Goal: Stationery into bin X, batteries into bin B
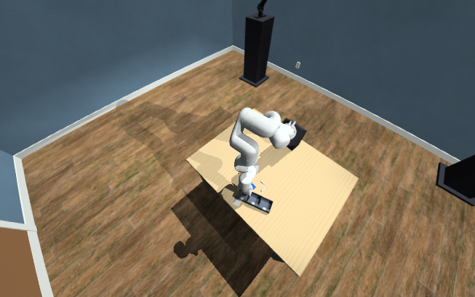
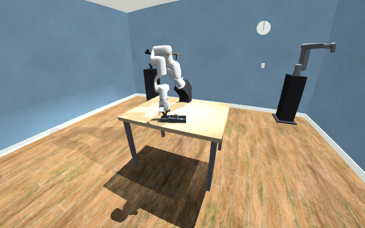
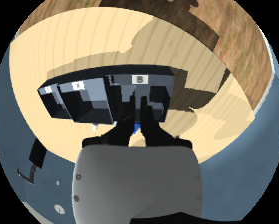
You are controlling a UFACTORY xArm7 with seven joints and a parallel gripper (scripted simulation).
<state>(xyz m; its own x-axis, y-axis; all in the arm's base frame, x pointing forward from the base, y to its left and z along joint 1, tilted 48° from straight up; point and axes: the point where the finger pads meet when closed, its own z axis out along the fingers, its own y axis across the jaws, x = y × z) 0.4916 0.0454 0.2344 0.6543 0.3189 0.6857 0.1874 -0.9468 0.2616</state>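
Now: hand 20 mm past the dark double bin, 80 mm to the right of it and 40 mm above it. From my hand the other things lie so: pencil sharpener: 120 mm behind, 60 mm to the right, 50 mm below; then blue block: 90 mm behind, 60 mm below; then orange battery: 130 mm behind, 140 mm to the right, 50 mm below.
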